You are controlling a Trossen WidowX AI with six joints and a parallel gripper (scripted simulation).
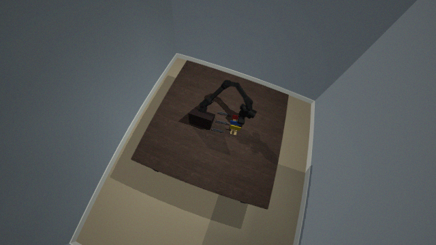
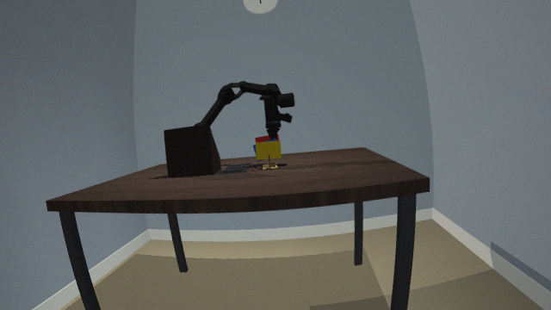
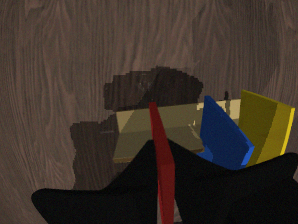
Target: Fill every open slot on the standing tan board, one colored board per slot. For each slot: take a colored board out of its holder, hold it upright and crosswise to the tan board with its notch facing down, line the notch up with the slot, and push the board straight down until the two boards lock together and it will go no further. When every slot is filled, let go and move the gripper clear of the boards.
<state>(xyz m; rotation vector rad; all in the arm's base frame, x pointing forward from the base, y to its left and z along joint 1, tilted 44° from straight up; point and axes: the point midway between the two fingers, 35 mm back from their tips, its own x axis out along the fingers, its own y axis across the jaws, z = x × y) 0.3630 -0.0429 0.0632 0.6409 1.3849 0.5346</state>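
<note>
Right now the blue board is 3 cm behind my gripper tip, 5 cm to the right of it and 3 cm below it. The rest, counted from my gripper tip: red board: 3 cm behind; then yellow board: 3 cm behind, 10 cm to the right, 3 cm below; then tan board: 3 cm behind, 5 cm to the right, 6 cm below.
</note>
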